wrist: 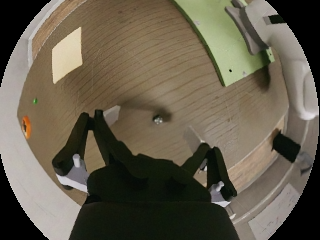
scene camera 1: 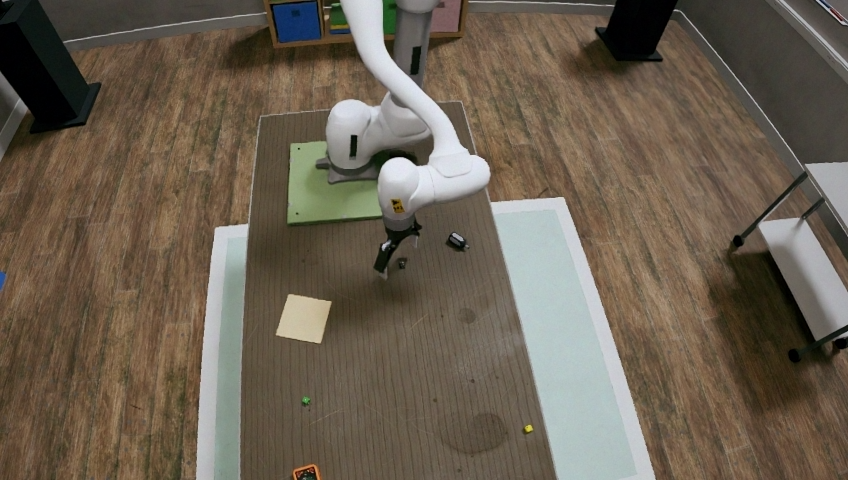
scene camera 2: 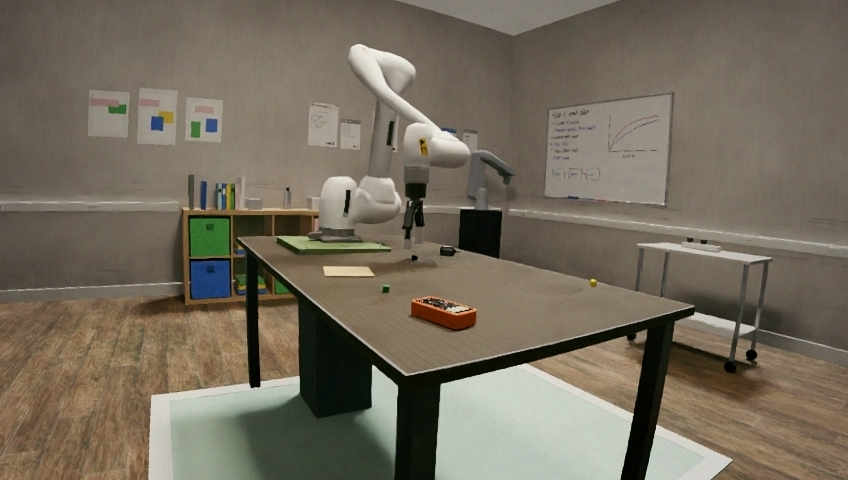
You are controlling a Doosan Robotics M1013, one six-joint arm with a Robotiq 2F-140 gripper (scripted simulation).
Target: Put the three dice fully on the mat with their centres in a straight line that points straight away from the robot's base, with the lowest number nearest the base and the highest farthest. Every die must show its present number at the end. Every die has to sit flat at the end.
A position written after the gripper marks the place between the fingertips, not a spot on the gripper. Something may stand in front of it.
In view: the gripper [scene camera 2: 413,246] and a mat [scene camera 1: 303,318].
The mat is seen too in the wrist view [wrist: 67,55]. The gripper is seen too in the wrist view [wrist: 153,122] and in scene camera 1 [scene camera 1: 398,260].
